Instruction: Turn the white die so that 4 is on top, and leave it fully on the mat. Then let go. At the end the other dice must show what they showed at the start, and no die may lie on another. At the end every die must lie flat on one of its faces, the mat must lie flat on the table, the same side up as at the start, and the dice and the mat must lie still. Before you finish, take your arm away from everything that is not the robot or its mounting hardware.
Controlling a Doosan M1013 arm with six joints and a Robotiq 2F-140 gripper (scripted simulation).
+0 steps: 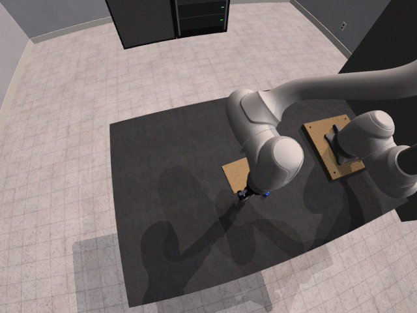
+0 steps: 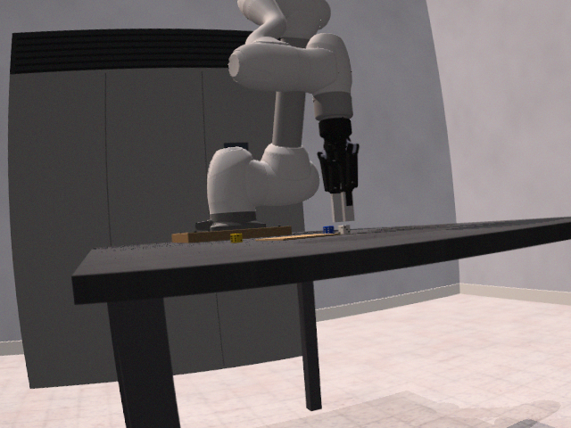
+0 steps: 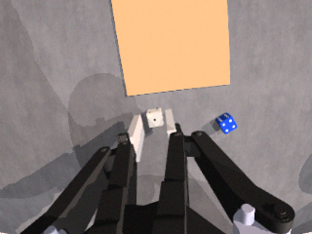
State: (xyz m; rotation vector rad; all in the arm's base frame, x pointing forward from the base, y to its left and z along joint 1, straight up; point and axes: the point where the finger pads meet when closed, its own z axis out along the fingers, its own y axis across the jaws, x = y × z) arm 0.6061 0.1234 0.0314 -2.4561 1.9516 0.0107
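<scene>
My hand is 50 mm above the white die. Also, from my hand: blue die: 100 mm behind, 50 mm below; then tan mat: 110 mm to the right, 60 mm below, 20 mm behind; then yellow die: 230 mm to the right, 70 mm behind, 50 mm below.
</scene>
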